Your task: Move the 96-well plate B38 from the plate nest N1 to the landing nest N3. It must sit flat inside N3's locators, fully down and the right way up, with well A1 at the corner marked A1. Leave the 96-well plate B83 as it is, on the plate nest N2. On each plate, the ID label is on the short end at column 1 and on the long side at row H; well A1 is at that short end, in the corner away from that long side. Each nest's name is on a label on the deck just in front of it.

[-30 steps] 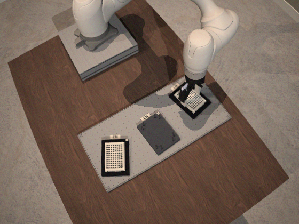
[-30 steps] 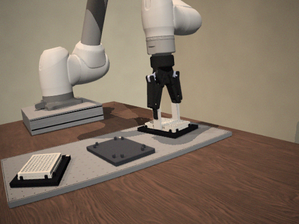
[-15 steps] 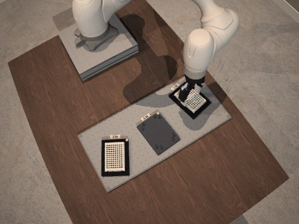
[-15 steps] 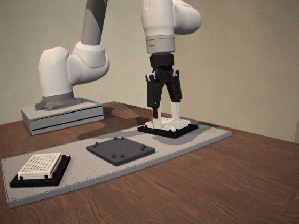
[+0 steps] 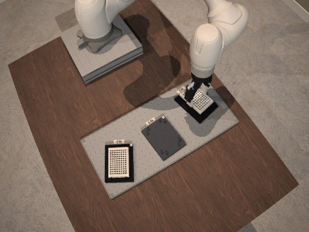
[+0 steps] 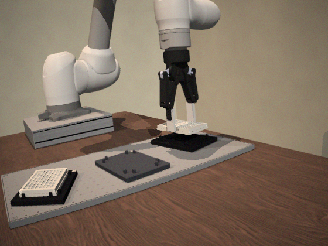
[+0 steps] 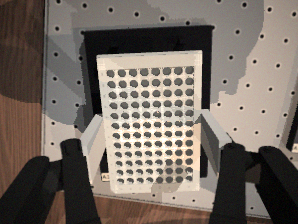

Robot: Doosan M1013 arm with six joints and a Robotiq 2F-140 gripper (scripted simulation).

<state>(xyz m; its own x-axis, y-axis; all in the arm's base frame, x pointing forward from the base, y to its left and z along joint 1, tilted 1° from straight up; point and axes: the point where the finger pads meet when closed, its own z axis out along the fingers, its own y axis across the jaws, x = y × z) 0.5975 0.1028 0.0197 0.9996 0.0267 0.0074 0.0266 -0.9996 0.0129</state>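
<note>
The dark grey landing nest N3 lies 30 mm ahead of my hand, 220 mm to the right of it and 70 mm below it. From my hand the other things lie so: N1 label (90 mm behind, 70 mm below); then white 96-well plate B38 (20 mm below); then black plate nest N1 (70 mm below).
</note>
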